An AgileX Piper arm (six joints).
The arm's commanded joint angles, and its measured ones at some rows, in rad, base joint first. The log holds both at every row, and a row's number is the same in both.
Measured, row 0:
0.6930, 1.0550, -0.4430, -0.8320, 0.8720, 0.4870
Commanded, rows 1 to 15:
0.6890, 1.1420, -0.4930, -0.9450, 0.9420, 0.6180
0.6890, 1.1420, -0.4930, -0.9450, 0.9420, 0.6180
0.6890, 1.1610, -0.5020, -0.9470, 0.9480, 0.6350
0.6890, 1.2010, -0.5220, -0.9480, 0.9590, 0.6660
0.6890, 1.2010, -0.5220, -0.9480, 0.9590, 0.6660
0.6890, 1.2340, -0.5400, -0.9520, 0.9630, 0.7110
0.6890, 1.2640, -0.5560, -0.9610, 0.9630, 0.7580
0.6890, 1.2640, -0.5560, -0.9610, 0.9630, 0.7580
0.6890, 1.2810, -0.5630, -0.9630, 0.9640, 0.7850
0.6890, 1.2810, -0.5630, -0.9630, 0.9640, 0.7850
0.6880, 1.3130, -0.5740, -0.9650, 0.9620, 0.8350
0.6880, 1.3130, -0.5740, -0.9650, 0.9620, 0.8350
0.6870, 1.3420, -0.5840, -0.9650, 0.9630, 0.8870
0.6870, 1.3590, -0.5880, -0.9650, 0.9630, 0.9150
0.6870, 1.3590, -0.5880, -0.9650, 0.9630, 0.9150
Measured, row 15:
0.6910, 1.3240, -0.5710, -0.8950, 0.9230, 0.8430
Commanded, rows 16 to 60:
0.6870, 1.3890, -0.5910, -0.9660, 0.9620, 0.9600
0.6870, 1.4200, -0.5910, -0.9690, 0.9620, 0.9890
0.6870, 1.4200, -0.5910, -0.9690, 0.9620, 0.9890
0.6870, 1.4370, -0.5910, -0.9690, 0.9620, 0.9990
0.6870, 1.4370, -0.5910, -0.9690, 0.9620, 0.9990
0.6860, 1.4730, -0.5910, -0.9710, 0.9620, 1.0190
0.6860, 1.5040, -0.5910, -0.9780, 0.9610, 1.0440
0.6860, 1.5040, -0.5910, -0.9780, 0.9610, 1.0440
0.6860, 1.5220, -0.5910, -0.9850, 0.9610, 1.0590
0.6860, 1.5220, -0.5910, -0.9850, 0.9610, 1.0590
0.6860, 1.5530, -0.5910, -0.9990, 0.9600, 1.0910
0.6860, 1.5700, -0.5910, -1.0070, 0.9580, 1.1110
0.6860, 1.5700, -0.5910, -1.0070, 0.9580, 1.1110
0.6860, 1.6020, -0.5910, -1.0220, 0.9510, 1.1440
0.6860, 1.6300, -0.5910, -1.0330, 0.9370, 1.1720
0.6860, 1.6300, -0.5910, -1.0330, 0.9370, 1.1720
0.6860, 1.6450, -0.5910, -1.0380, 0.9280, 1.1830
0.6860, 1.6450, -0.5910, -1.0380, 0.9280, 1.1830
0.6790, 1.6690, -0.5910, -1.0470, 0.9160, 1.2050
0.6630, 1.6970, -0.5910, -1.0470, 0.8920, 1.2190
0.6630, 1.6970, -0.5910, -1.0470, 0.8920, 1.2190
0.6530, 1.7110, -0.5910, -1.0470, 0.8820, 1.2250
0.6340, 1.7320, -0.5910, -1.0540, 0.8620, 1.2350
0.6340, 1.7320, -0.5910, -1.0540, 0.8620, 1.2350
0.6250, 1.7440, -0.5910, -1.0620, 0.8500, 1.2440
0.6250, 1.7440, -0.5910, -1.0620, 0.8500, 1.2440
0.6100, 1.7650, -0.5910, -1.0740, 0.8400, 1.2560
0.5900, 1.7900, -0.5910, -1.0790, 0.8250, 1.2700
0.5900, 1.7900, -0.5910, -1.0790, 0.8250, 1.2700
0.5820, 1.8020, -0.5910, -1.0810, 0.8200, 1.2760
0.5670, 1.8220, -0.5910, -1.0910, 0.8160, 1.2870
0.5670, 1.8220, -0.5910, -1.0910, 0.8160, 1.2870
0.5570, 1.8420, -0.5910, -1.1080, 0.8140, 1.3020
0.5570, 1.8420, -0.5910, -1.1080, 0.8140, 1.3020
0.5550, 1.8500, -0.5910, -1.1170, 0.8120, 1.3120
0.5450, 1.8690, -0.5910, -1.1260, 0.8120, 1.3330
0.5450, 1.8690, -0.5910, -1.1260, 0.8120, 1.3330
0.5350, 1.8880, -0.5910, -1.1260, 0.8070, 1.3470
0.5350, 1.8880, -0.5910, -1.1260, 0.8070, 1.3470
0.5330, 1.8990, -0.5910, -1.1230, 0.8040, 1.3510
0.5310, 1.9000, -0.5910, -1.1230, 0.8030, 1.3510
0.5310, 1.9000, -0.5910, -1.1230, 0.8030, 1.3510
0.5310, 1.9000, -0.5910, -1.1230, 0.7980, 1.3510
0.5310, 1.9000, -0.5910, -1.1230, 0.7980, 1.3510
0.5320, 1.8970, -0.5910, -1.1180, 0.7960, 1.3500
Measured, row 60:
0.5370, 1.8980, -0.5890, -1.0990, 0.7590, 1.3410
